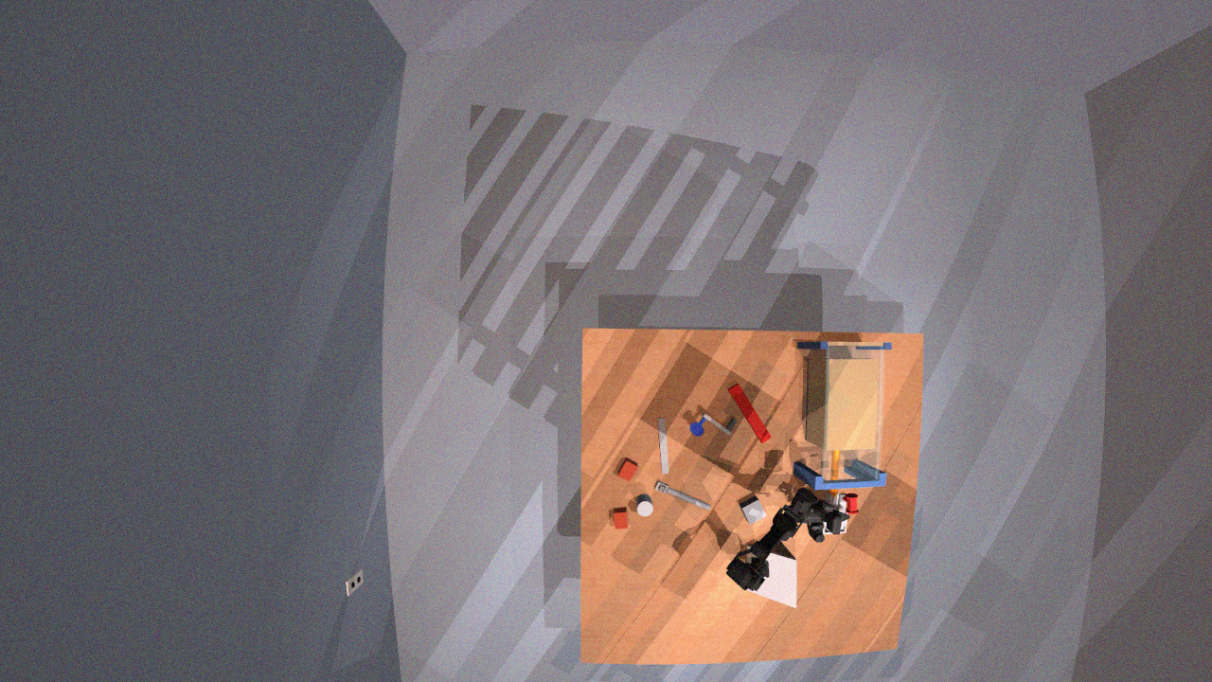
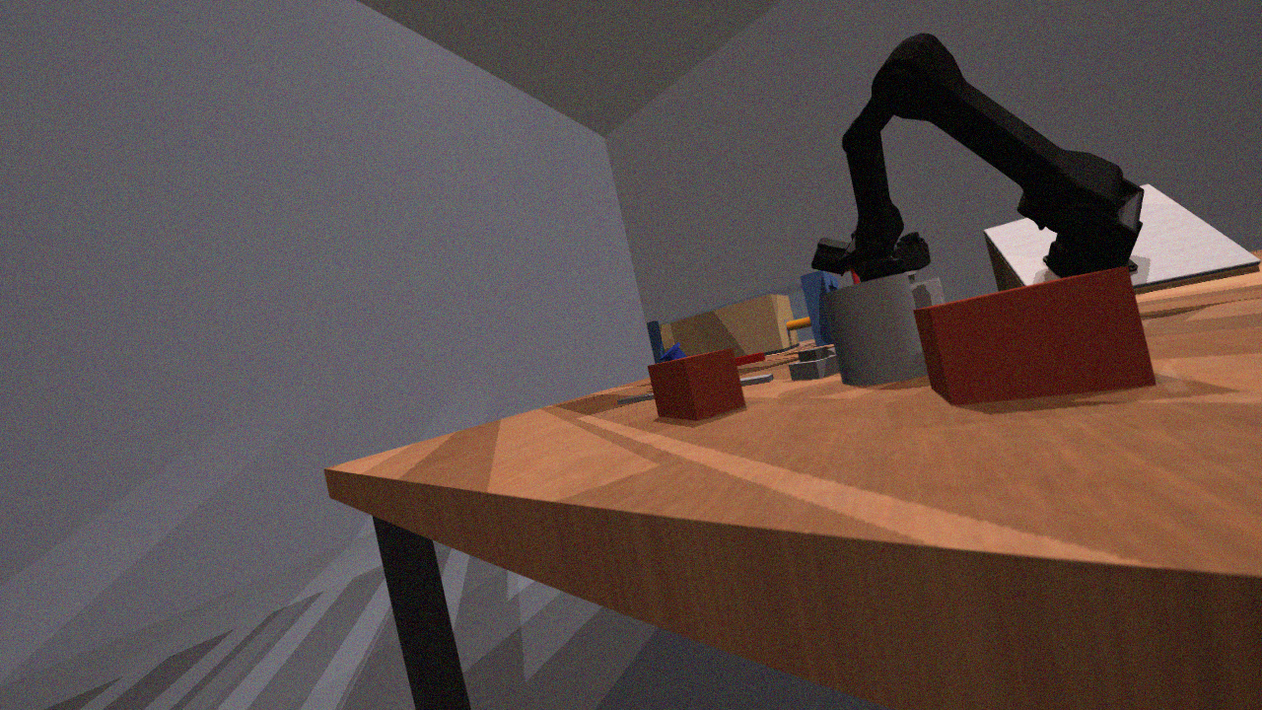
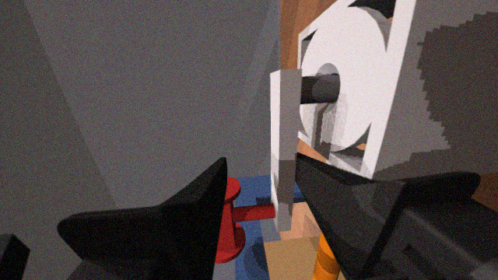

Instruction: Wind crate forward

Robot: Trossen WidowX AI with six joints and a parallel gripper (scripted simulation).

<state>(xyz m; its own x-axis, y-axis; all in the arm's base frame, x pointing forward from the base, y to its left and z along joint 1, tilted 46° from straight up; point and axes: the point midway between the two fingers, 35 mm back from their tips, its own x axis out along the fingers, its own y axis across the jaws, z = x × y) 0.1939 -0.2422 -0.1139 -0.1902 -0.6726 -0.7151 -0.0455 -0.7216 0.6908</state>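
Right now the red-knobbed crank is 10 mm ahead of my gripper tip and 10 mm below it. The rest, counted from my gripper tip: grey winch 60 mm behind, 10 mm to the left, 100 mm below; then blue steel frame 110 mm ahead, 10 mm to the right, 30 mm below; then red grip 50 mm ahead, 20 mm above.
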